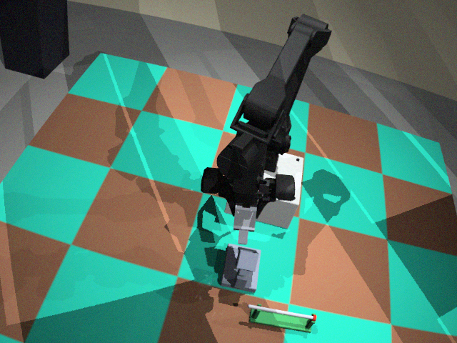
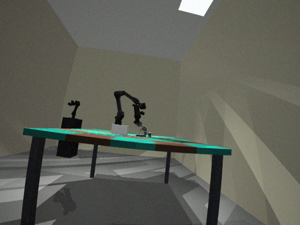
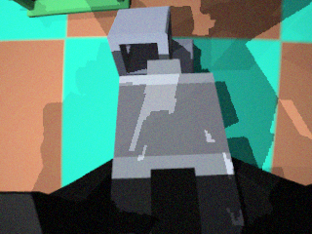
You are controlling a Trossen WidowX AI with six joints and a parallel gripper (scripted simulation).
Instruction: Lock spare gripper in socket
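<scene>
Right now my gripper tip is 150 mm short of the green holder, 150 mm to the right of it and 110 mm above it. Also, from my gripper tip: grey socket mount 70 mm ahead, 30 mm to the left, 80 mm below; spare gripper 10 mm ahead.
</scene>
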